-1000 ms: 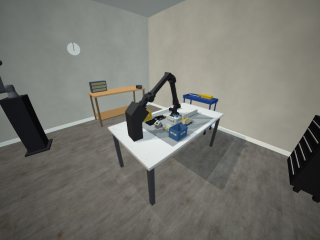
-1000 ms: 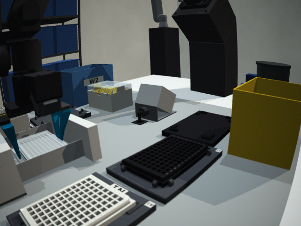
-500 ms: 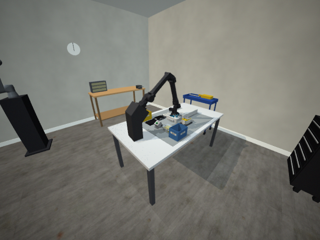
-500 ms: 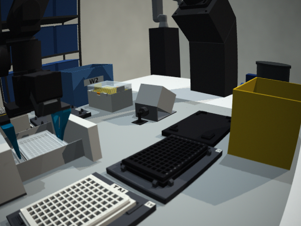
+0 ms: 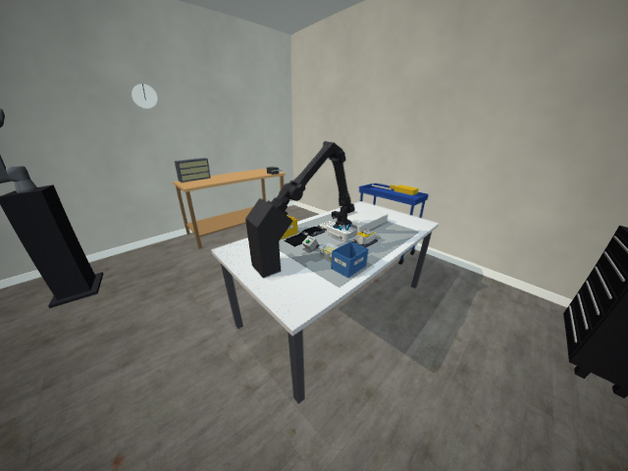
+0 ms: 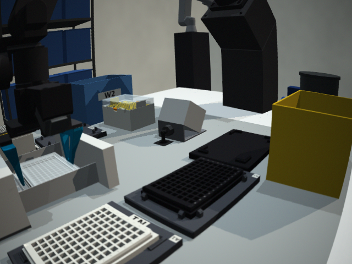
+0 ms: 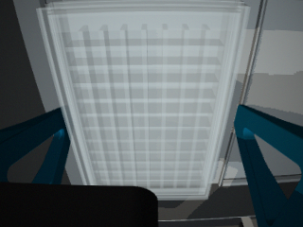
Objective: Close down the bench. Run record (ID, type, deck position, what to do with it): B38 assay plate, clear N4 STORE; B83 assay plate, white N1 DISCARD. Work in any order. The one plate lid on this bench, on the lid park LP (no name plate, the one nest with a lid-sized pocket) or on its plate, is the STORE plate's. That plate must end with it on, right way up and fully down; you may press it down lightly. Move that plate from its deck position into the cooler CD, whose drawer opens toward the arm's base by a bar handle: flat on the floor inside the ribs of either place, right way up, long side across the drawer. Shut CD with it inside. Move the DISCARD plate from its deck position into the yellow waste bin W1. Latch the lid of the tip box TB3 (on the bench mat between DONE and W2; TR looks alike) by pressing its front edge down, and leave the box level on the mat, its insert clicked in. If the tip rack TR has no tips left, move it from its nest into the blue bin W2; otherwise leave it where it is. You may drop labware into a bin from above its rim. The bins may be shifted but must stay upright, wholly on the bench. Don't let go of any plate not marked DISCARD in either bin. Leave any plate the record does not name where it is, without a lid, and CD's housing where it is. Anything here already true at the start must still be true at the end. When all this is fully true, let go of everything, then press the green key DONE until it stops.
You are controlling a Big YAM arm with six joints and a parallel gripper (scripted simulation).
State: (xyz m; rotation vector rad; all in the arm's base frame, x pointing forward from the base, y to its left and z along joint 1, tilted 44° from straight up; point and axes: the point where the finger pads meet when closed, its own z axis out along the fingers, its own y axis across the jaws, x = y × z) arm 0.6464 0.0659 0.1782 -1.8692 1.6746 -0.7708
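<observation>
Right now my hand is right at the clear plate lid. Also, from my hand: white plate 1 cm ahead, 19 cm to the left, 1 cm below; cooler drawer 3 cm ahead; clear plate 1 cm below.
</observation>
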